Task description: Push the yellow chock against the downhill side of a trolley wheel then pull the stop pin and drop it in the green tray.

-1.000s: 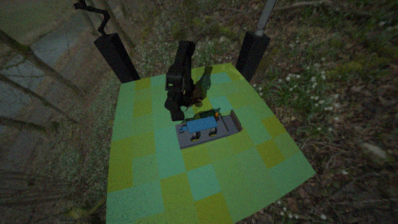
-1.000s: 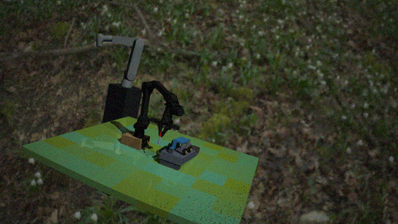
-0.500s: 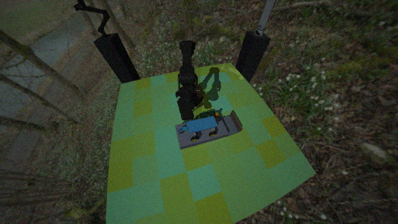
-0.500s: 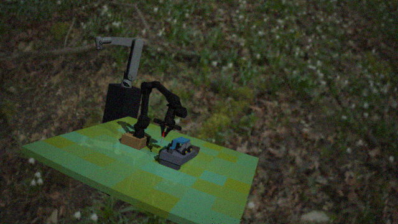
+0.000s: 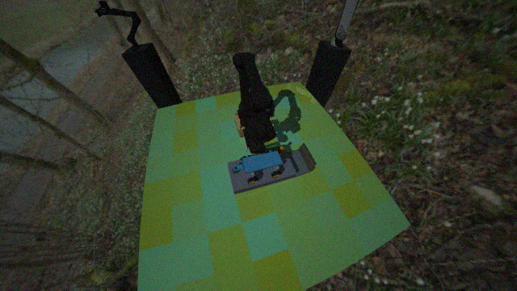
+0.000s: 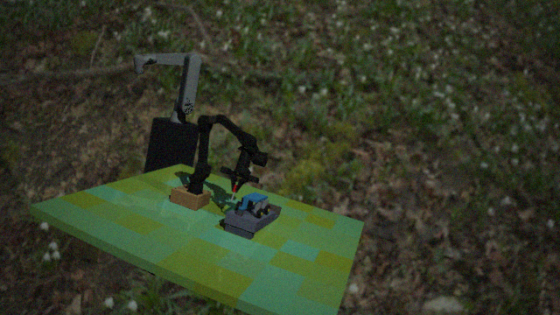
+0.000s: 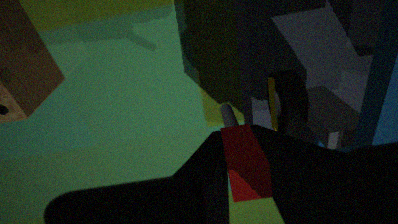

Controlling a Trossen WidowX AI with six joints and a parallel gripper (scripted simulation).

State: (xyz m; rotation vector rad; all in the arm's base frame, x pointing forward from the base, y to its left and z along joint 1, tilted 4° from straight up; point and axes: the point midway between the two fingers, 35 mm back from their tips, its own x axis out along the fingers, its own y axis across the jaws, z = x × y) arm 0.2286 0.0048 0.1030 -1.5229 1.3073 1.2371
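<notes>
Now: the green tray 50 mm behind my gripper tip, 130 mm to the left of it and 160 mm below it. From my gripper tip the other things lie so: red-headed stop pin right at my gripper tip; blue trolley 90 mm ahead, 50 mm to the left, 40 mm below; grey ramp 90 mm ahead, 60 mm to the left, 110 mm below.
</notes>
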